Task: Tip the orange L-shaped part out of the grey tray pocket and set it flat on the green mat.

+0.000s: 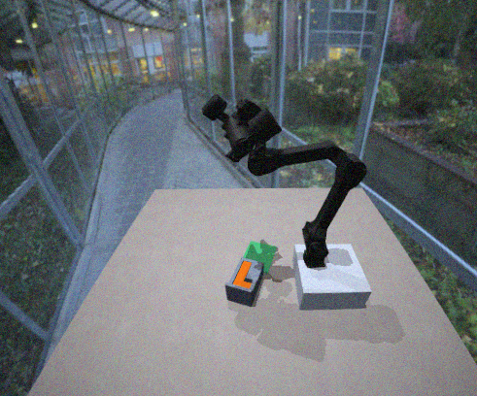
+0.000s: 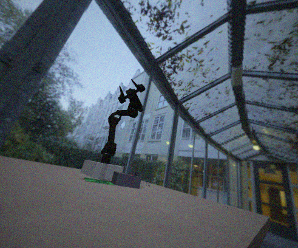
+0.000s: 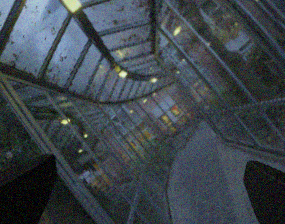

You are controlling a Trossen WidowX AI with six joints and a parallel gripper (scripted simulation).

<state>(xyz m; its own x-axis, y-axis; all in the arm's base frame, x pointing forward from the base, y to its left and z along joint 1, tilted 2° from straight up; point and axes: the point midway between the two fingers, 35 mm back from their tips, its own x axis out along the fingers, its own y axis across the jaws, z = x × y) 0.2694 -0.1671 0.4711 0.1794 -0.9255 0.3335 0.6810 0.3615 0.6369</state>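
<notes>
Now: the orange L-shaped part 2 cm behind my gripper tip, 24 cm to the left of it and 53 cm below it. Also, from my gripper tip: green mat (9 cm behind, 9 cm to the left, 59 cm below).
</notes>
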